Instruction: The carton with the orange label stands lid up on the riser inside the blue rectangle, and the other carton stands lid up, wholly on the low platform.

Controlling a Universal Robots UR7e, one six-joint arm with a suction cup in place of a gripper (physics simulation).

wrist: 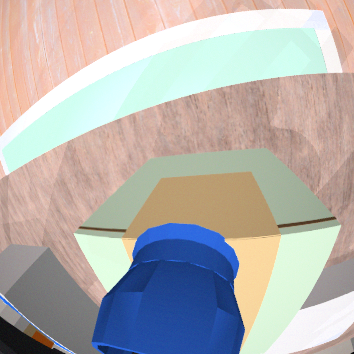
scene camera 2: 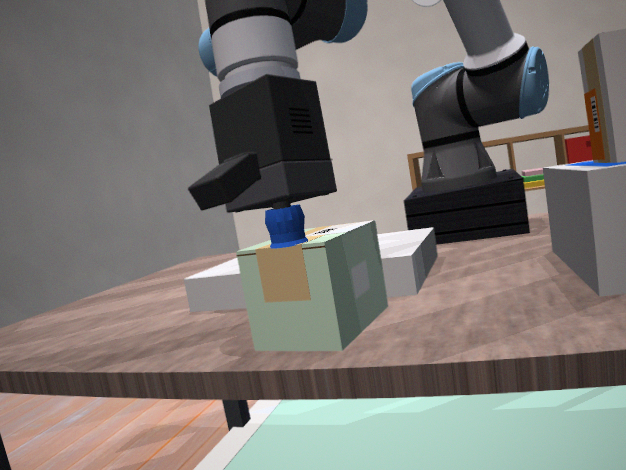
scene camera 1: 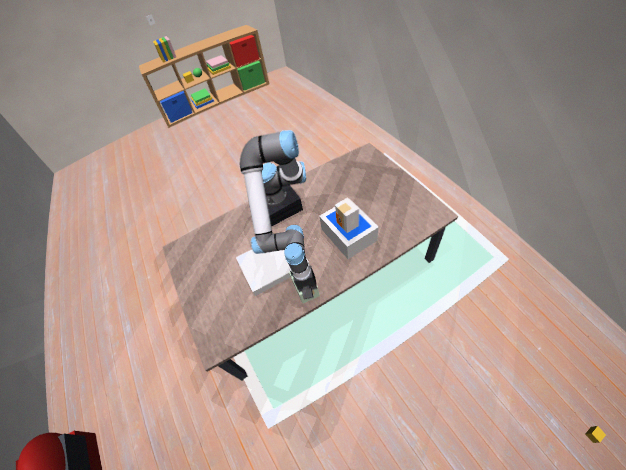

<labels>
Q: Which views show the low white platform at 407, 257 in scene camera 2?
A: The wrist view, scene camera 2 and scene camera 1: all of them.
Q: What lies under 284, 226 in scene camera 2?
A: My suction cup.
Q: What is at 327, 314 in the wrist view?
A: A low white platform.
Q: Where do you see my suction cup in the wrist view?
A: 180, 284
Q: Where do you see a pale green carton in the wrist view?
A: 282, 234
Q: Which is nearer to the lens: the pale green carton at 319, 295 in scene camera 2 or the white riser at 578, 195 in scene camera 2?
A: The pale green carton.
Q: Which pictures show the white riser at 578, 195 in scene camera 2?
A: The wrist view, scene camera 2 and scene camera 1: all of them.
</labels>
